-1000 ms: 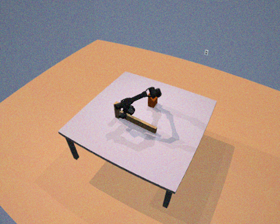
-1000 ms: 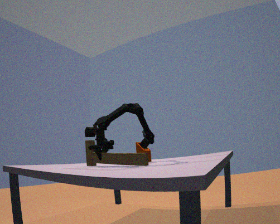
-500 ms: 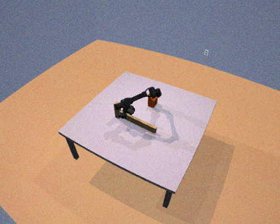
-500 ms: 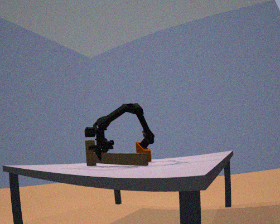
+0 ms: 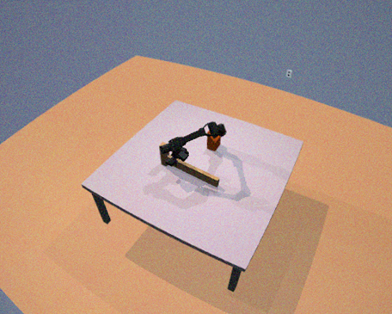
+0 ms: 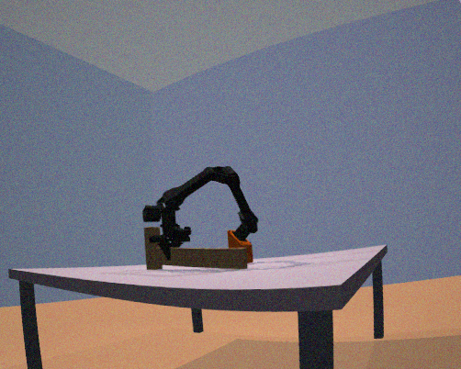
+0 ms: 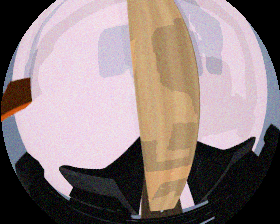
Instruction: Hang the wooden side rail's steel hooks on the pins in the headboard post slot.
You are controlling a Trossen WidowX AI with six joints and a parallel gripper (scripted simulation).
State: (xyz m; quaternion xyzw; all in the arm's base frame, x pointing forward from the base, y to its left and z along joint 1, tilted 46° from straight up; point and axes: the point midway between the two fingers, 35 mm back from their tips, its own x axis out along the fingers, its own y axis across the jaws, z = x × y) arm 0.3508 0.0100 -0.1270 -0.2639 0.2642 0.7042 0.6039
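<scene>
My gripper tip is 10 cm to the left of the headboard post, 4 cm below it and 1 cm short of it.
</scene>
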